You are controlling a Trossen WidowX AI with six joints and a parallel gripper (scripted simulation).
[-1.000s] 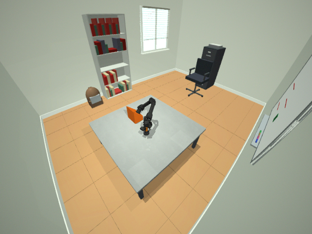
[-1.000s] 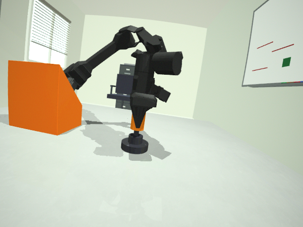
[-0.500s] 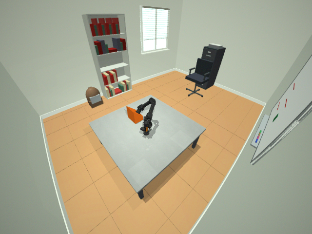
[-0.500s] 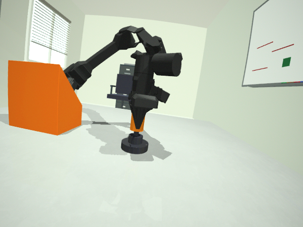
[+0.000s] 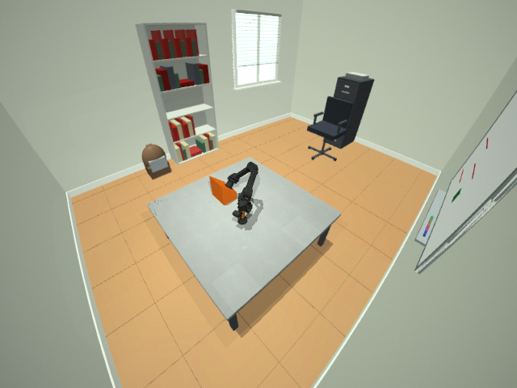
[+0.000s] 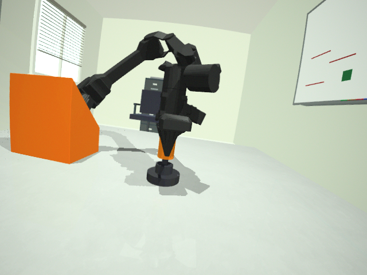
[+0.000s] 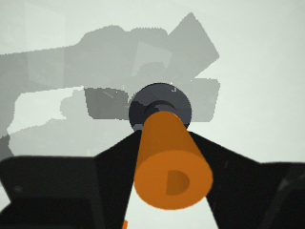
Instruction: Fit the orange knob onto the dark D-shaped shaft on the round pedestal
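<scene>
My gripper tip is now 20 mm below the knob. Round my gripper tip: dark pedestal: 40 mm below.
</scene>
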